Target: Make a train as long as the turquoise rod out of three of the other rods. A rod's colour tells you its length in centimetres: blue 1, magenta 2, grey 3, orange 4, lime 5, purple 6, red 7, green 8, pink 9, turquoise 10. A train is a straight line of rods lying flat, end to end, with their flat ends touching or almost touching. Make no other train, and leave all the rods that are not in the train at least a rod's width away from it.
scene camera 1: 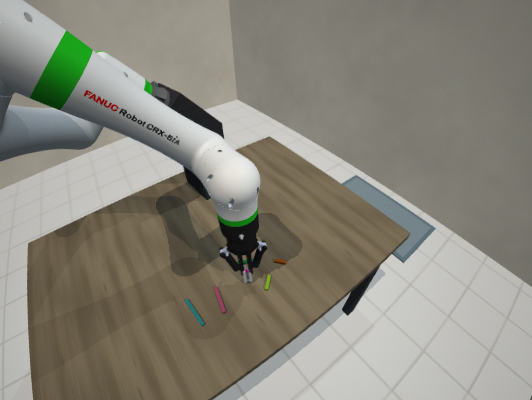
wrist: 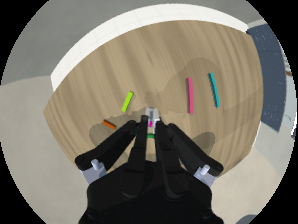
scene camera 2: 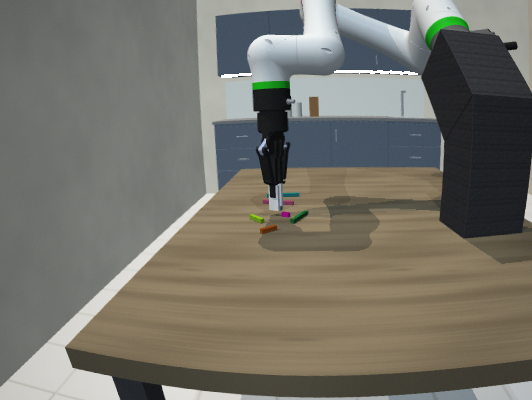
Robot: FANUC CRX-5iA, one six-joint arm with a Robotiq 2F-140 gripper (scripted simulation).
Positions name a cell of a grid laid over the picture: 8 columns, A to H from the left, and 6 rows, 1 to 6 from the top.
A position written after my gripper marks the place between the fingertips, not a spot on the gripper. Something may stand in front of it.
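There is my gripper (scene camera 2: E4) (wrist: E4), and I can see it from the scene camera as well as from the wrist.
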